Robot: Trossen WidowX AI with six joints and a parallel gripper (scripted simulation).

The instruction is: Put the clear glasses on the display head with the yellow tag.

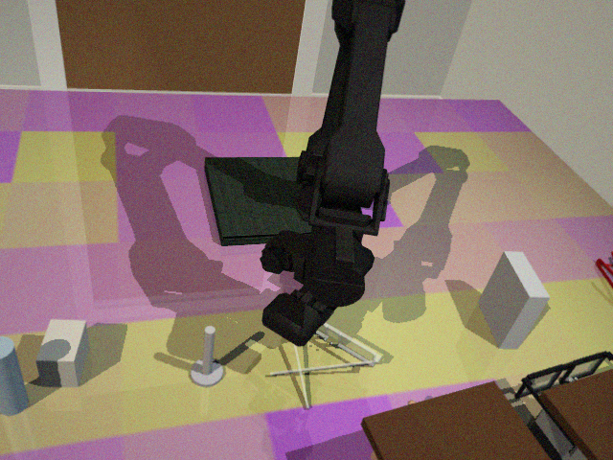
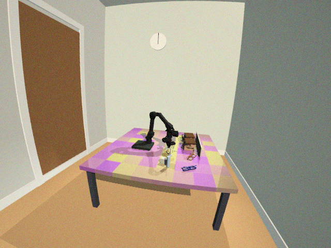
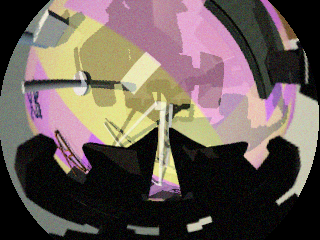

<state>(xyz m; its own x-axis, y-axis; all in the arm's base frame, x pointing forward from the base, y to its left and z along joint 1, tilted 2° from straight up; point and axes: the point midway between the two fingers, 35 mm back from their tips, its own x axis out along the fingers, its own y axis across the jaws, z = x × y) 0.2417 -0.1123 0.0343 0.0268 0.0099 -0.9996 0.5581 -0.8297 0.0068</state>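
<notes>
My gripper tip is 150 mm to the left of the grey post, 20 mm short of it and 10 mm below it. Round my gripper tip: display head (220 mm ahead, 40 mm to the left, 40 mm above); then blue cylinder (370 mm to the right, 30 mm above, 10 mm behind); then grey box (290 mm to the left, 60 mm ahead, 40 mm above).
</notes>
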